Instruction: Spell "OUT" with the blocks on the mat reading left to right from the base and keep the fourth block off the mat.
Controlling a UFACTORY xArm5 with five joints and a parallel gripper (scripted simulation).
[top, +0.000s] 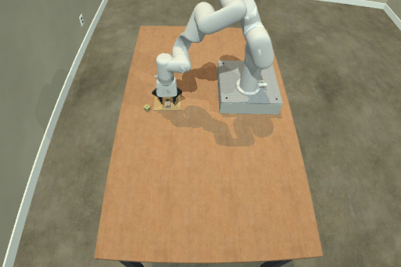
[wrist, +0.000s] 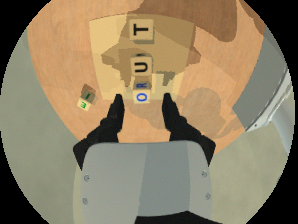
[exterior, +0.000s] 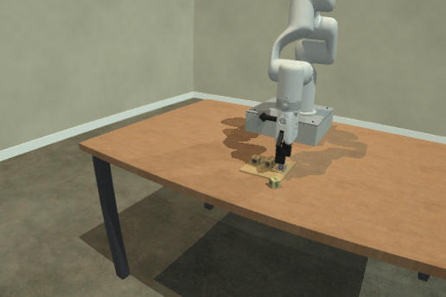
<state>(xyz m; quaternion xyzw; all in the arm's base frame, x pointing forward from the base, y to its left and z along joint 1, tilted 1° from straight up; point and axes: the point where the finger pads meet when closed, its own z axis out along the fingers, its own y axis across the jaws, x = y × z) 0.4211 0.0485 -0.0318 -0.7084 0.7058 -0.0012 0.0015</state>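
Right now the U block is 50 mm to the right of my hand and 40 mm below it. Round my hand: tan mat: 50 mm to the right, 50 mm below.
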